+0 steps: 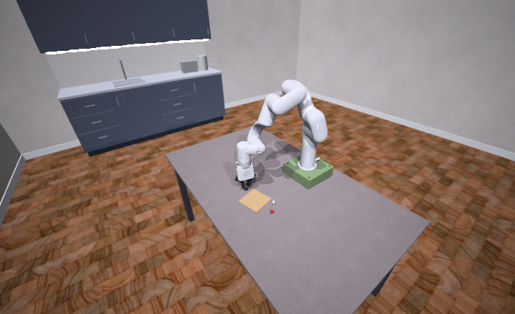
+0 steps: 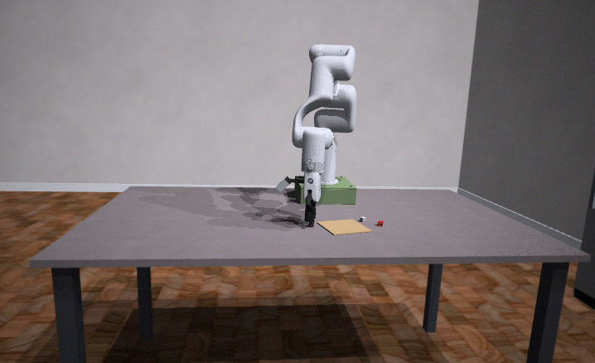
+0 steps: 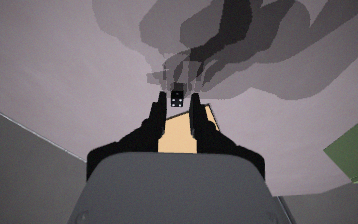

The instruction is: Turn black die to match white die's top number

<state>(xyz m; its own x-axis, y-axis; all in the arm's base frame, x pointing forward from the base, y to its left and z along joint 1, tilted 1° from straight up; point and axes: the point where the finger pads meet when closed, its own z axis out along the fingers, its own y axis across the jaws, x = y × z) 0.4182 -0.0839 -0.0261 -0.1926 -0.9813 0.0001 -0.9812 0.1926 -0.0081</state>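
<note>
My hand is 10 mm to the right of the black die and 30 mm above it. Also, from my hand: white die 70 mm behind, 200 mm to the left, 30 mm below; then red die 20 mm behind, 250 mm to the left, 30 mm below; then tan mat 120 mm to the left, 40 mm below.
</note>
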